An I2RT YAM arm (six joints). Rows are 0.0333 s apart.
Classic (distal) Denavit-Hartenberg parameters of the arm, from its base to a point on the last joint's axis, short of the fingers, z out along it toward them. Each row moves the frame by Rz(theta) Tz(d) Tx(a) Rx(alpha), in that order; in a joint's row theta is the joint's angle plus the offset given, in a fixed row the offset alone. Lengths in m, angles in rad.
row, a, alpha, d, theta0
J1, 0.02, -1.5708, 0.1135, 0
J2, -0.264, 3.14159, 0, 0
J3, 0.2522, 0, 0, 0.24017
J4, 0.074, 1.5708, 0, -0.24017
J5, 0, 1.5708, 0, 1.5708
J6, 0, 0, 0.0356, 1.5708
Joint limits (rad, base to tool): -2.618..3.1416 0..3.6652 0..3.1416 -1.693..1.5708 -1.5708..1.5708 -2.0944..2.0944
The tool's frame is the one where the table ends.
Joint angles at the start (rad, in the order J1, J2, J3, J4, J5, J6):
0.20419, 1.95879, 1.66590, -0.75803, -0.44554, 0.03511
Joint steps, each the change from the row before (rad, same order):
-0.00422, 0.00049, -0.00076, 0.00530, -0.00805, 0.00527
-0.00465, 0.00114, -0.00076, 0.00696, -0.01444, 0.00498
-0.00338, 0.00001, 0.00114, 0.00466, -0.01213, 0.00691
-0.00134, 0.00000, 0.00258, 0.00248, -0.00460, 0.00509
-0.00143, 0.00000, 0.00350, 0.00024, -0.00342, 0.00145
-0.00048, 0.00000, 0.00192, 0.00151, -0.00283, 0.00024
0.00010, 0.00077, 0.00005, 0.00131, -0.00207, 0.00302
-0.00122, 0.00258, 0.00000, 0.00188, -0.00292, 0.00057
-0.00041, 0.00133, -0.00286, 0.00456, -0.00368, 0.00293
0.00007, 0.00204, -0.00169, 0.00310, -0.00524, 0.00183
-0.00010, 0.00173, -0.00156, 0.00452, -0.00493, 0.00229
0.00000, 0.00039, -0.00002, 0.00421, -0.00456, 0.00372
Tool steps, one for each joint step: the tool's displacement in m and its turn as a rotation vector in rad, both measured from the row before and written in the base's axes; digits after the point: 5 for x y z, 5 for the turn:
0.00078, -0.00141, -0.00004, 0.00951, 0.00015, -0.00432
0.00096, -0.00135, -0.00013, 0.01500, 0.00010, -0.00125
0.00069, -0.00094, 0.00076, 0.01383, 0.00003, -0.00253
0.00055, -0.00033, 0.00099, 0.00666, -0.00146, -0.00286
0.00046, -0.00042, 0.00113, 0.00410, -0.00233, -0.00076
0.00033, -0.00005, 0.00071, 0.00311, -0.00278, 0.00081
0.00019, 0.00015, -0.00020, 0.00294, 0.00141, -0.00110
0.00060, -0.00032, -0.00091, 0.00252, 0.00147, -0.00013
0.00028, -0.00001, -0.00112, 0.00421, 0.00185, -0.00069
0.00030, 0.00025, -0.00110, 0.00494, 0.00247, 0.00143
0.00041, 0.00019, -0.00086, 0.00518, 0.00086, 0.00076
0.00035, 0.00021, 0.00013, 0.00585, -0.00090, -0.00038

